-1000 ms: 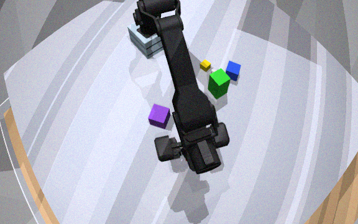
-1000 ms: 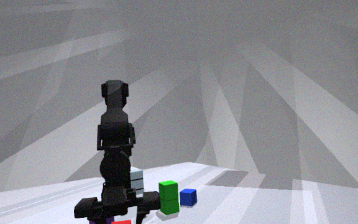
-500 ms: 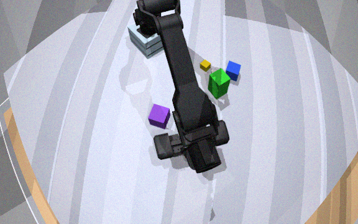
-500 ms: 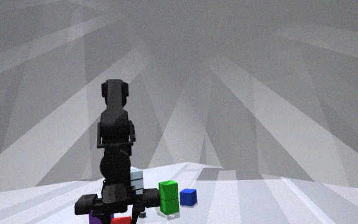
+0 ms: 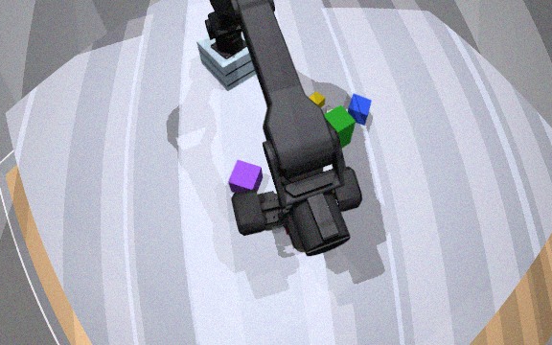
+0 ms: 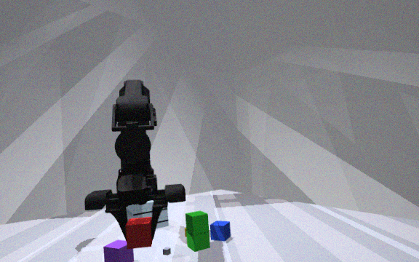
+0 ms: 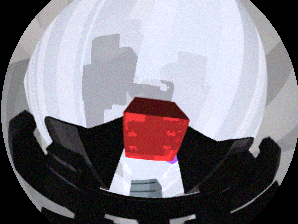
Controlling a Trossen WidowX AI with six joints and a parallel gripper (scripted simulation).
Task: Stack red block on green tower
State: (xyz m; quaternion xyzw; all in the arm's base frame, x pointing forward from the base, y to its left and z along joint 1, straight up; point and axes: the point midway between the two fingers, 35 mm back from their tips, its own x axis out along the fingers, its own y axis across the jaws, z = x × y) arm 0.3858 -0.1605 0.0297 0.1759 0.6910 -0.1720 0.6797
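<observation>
Right now my gripper tip is 100 mm past the blue block, 280 mm to the right of it and 70 mm above it. The rest, counted from my gripper tip: tiny grey cube (110 mm behind, 110 mm to the left, 80 mm below); red block (20 mm above); purple block (140 mm behind, 70 mm below).
</observation>
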